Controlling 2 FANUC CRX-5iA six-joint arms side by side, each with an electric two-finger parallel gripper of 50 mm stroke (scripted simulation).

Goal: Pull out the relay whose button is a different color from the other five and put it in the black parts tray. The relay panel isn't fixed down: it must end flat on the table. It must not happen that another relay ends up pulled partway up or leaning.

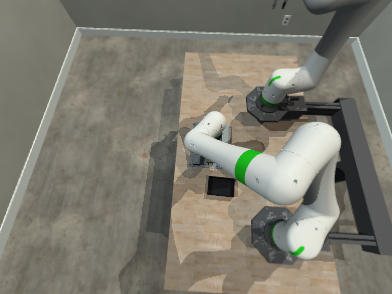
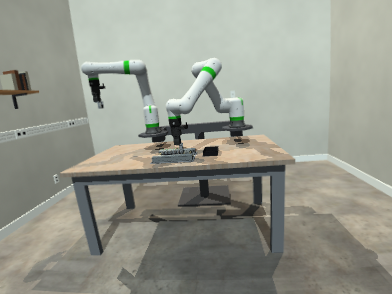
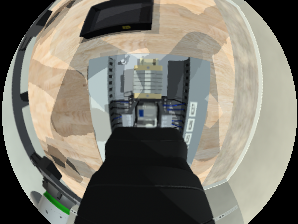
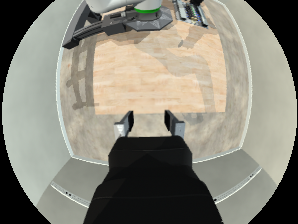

The pictures show: the left gripper, the right gripper and a relay panel.
